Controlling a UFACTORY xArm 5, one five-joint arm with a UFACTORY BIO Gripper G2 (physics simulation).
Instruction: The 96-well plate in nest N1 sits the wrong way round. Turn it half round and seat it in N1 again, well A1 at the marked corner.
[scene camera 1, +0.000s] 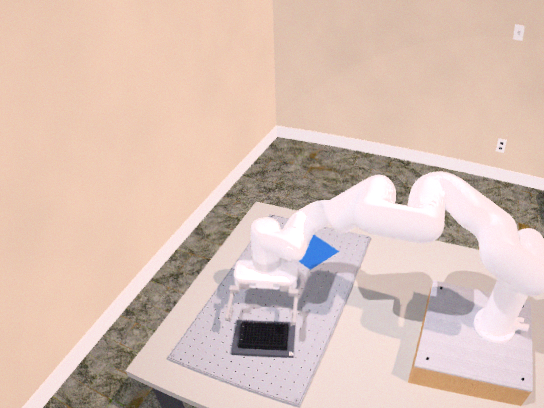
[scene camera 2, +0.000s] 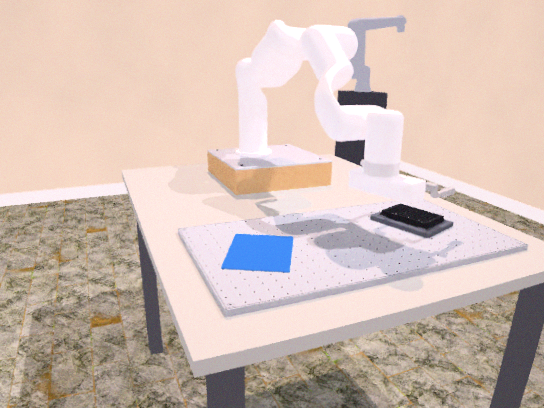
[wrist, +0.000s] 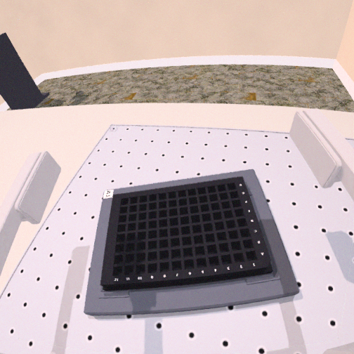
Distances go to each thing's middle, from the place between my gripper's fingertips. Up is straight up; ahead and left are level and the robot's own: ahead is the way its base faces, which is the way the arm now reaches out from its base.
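Scene:
Dark grey nest N1 (scene camera 1: 291, 333): 2 cm to the right of my hand, 9 cm below it. Flat blue square (scene camera 2: 270, 253): 10 cm below my hand, 43 cm to the right of it. Black 96-well plate (scene camera 1: 254, 335): my hand 2 cm to the left of it, 8 cm above it.

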